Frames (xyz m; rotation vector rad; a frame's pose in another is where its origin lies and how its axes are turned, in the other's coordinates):
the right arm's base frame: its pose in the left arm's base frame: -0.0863 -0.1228 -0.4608 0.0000 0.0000 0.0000
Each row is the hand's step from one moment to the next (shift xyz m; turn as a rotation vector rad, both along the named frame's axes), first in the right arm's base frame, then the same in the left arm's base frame.
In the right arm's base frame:
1: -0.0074 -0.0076 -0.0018 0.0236 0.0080 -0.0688
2: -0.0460 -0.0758 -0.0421 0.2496 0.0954 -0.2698
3: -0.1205 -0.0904 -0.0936 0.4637 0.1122 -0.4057
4: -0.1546 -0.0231 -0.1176 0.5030 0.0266 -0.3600
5: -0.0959 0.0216 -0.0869 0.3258 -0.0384 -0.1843
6: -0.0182 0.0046 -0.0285 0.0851 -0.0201 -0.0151
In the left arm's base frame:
1: -0.0074 -0.0076 -0.0018 0.0236 0.0080 -0.0688
2: -0.0460 -0.0758 -0.0421 0.2496 0.0954 -0.2698
3: -0.1205 -0.0904 -0.0936 0.4637 0.1122 -0.4057
4: -0.1546 -0.0231 -0.1176 0.5030 0.0266 -0.3600
5: -0.0959 0.0216 -0.0869 0.3258 -0.0384 -0.1843
6: -0.0182 0.0046 -0.0285 0.0851 -0.0201 -0.0151

